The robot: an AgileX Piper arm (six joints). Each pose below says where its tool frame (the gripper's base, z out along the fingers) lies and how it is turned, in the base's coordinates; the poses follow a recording.
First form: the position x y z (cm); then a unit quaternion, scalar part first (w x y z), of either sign.
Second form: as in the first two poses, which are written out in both.
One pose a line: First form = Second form
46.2, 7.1, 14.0, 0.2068, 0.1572, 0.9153, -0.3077 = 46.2, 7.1, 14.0, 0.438, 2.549, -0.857
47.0, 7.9, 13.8, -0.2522, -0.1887, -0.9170, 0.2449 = 47.0, 7.9, 13.8, 0.513, 2.494, -0.666
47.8, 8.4, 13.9, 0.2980, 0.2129, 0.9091, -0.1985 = 47.8, 8.4, 13.9, 0.566, 2.416, -0.527
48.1, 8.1, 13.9, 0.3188, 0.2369, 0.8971, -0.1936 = 48.1, 8.1, 13.9, 0.623, 2.359, -0.509
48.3, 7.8, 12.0, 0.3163, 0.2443, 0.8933, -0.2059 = 48.3, 7.8, 12.0, 0.643, 2.352, -0.542
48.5, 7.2, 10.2, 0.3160, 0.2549, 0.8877, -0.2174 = 48.5, 7.2, 10.2, 0.671, 2.338, -0.573
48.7, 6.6, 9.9, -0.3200, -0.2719, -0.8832, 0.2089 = 48.7, 6.6, 9.9, 0.715, 2.321, -0.549
